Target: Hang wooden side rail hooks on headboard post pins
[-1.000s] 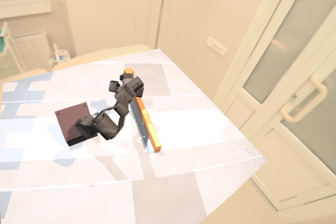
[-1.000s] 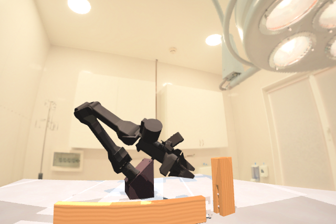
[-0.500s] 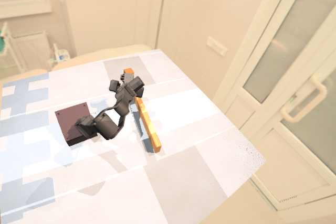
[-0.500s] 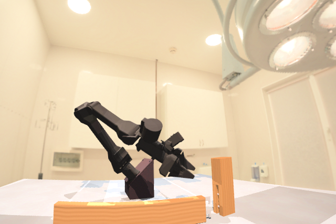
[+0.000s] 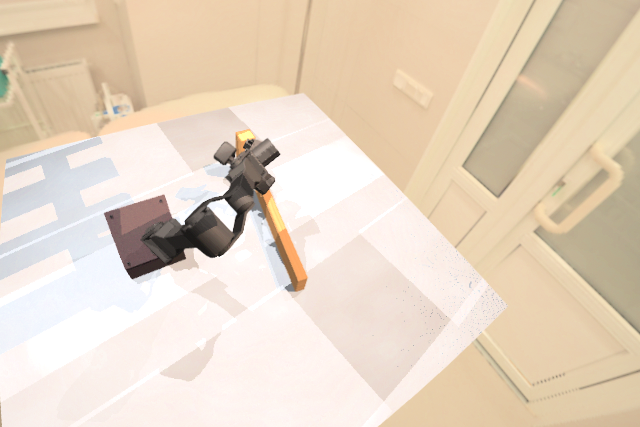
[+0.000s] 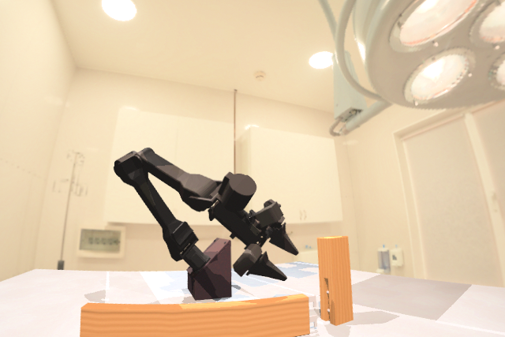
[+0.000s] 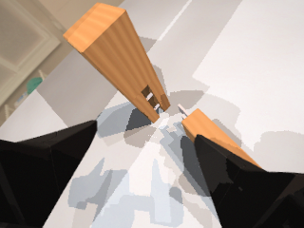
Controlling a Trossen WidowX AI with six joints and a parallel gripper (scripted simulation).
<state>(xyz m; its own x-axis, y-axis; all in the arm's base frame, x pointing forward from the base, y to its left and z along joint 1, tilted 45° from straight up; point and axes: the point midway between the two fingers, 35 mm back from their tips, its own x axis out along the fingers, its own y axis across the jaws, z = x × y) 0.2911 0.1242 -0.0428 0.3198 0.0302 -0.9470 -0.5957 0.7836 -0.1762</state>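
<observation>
My gripper tip is 3 cm short of the headboard post, 8 cm to the right of it and 4 cm above it.
</observation>
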